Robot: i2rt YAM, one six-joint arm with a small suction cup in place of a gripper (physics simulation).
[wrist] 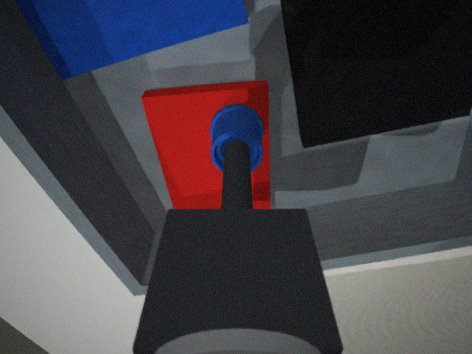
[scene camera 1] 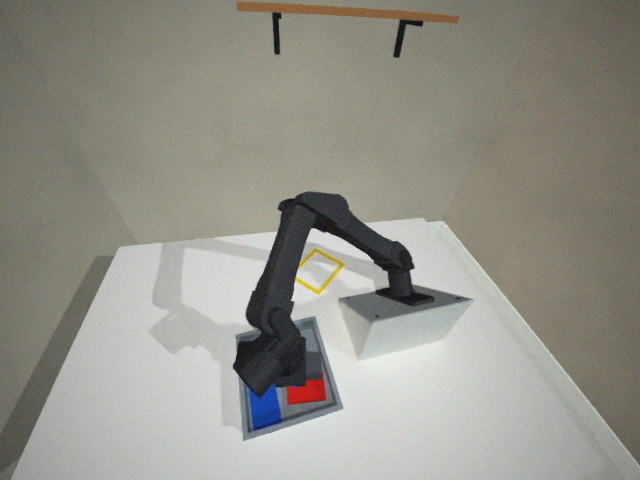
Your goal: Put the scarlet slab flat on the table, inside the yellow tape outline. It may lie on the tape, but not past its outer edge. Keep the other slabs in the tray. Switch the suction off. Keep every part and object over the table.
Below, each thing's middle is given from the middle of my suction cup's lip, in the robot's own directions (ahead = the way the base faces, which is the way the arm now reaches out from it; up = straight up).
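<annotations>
Positions counted from my suction cup: scarlet slab (scene camera 1: 314, 390), 2 cm below, 2 cm behind, 2 cm to the left; black slab (wrist: 353, 75), 2 cm below, 5 cm ahead, 8 cm to the right; blue slab (scene camera 1: 265, 411), 1 cm below, 8 cm ahead, 3 cm to the left; grey tray (scene camera 1: 293, 414), 2 cm ahead, 3 cm to the right.
</annotations>
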